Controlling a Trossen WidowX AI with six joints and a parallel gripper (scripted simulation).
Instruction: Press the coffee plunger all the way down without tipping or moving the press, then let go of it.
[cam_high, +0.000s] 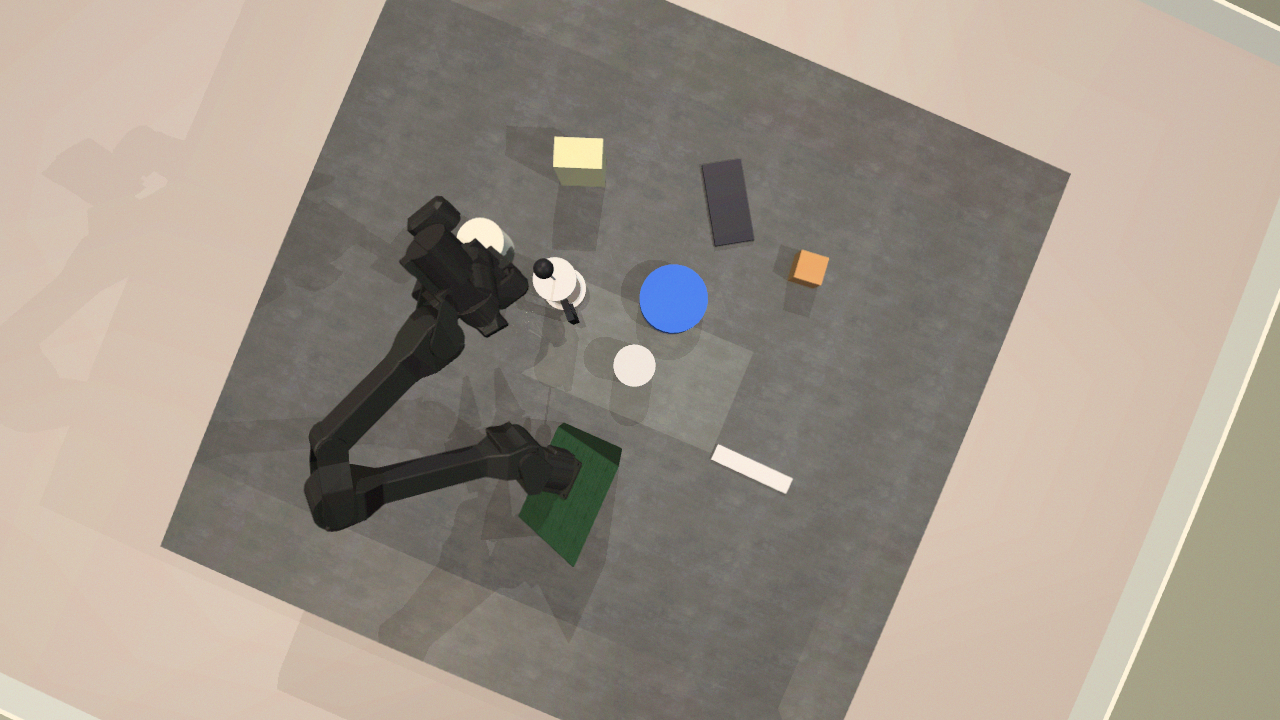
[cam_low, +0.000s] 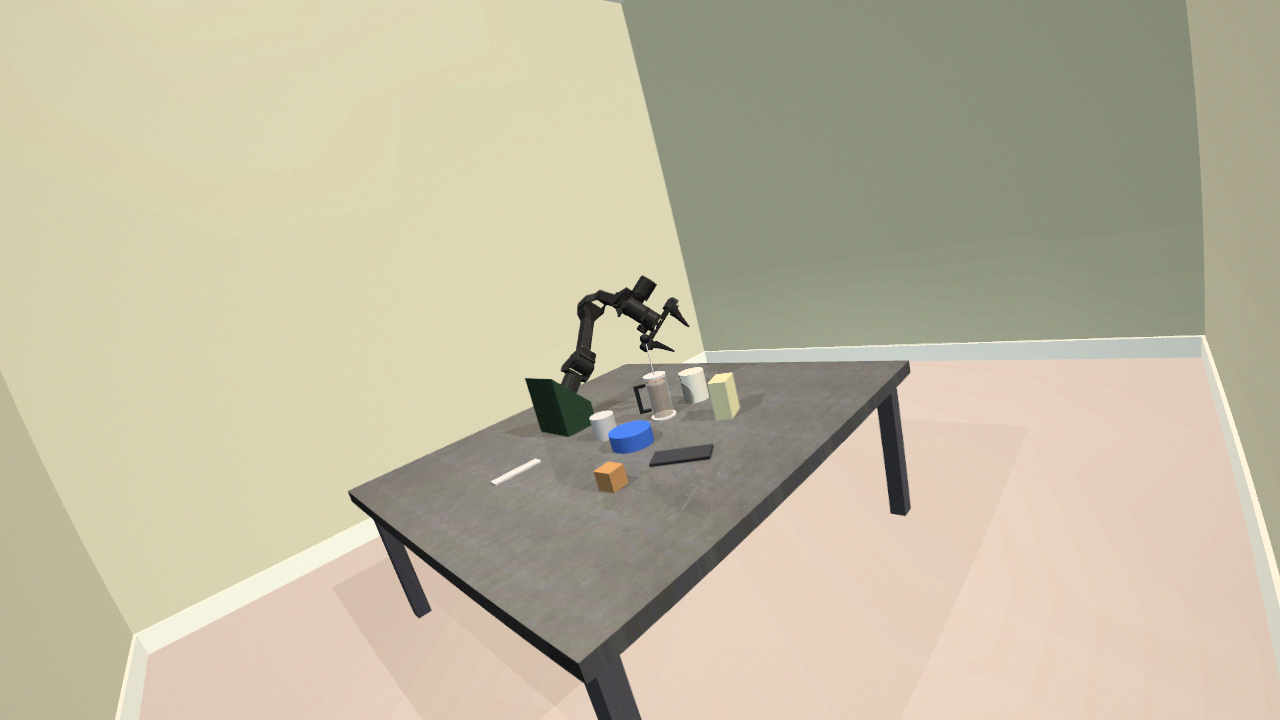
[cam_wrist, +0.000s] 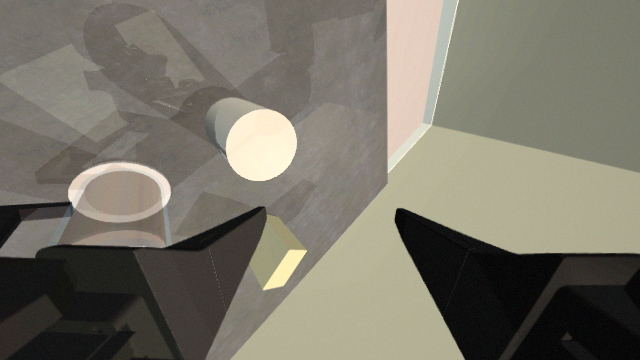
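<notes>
The coffee press is 2 cm behind my gripper tip, 15 cm to the right of it and 8 cm below it. From my gripper tip the other things lie so: dark flat slab: 25 cm ahead, 34 cm to the right, 20 cm below; then pale yellow block: 20 cm ahead, 8 cm to the right, 15 cm below.
</notes>
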